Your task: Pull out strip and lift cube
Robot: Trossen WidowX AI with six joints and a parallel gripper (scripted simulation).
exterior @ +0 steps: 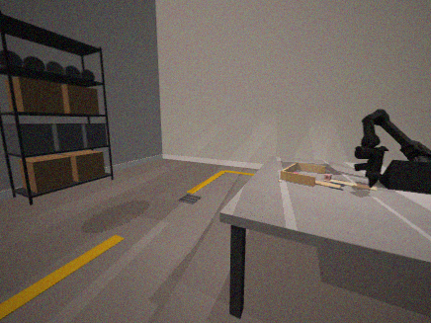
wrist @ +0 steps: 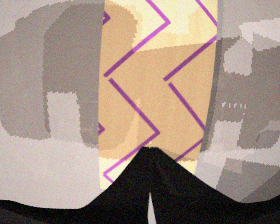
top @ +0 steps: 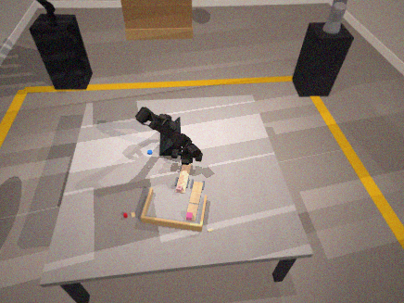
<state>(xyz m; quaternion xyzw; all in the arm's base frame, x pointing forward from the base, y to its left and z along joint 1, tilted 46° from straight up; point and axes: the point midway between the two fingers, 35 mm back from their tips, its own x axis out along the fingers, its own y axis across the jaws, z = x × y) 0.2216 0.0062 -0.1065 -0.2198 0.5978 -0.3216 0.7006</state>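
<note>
The pink cube lies 19 cm ahead of my gripper tip, 5 cm to the right of it and 2 cm above it. Round my gripper tip: red piece: 35 cm ahead, 33 cm to the right, 1 cm above; blue piece: 11 cm behind, 24 cm to the right.
</note>
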